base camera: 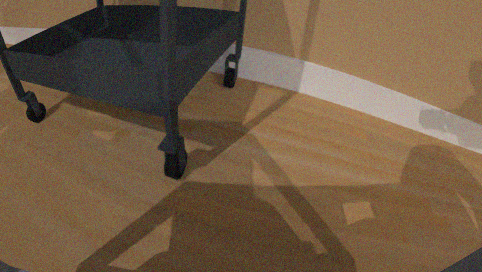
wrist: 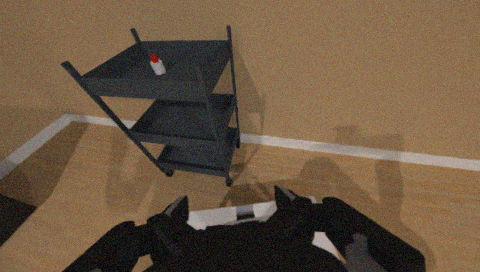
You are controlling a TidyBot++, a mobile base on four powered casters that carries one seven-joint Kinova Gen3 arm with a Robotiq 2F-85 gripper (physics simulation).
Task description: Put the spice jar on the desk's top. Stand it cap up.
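Frame: origin at the arm's base, x right, y down, z ahead, level; millimetres.
Seen in the pictures: gripper, fingertip midpoint: [wrist: 232, 200].
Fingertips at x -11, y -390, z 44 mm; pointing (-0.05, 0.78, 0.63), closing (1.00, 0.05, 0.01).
Observation:
A point is followed by its place in that frame.
The spice jar [wrist: 158, 67] {x -270, y -293, z 605 mm}, white with a red cap, stands cap up in the top tray of a dark three-tier cart [wrist: 145, 89] {x -266, y -299, z 439 mm} [base camera: 90, 76] {x -217, y 223, z 424 mm}, left of centre in the wrist view. It is small in the view, and no label can be read. My gripper [wrist: 232, 200] {x -11, y -390, z 44 mm} is open, its two black fingers wide apart with no object between them. It is apart from the jar and the cart, which show beyond the fingertips, up and to the left. The desk does not show in either view.
The cart stands on casters near a tan wall with a white baseboard [wrist: 320, 146] {x 582, y 338, z 563 mm} [base camera: 350, 90] {x 312, y 346, z 647 mm}. The cart's corner posts rise above its top tray. A dark block [wrist: 12, 215] {x -1369, y 320, z 322 mm} shows at the left edge of the wrist view. Shadows of the robot fall across the wood floor.

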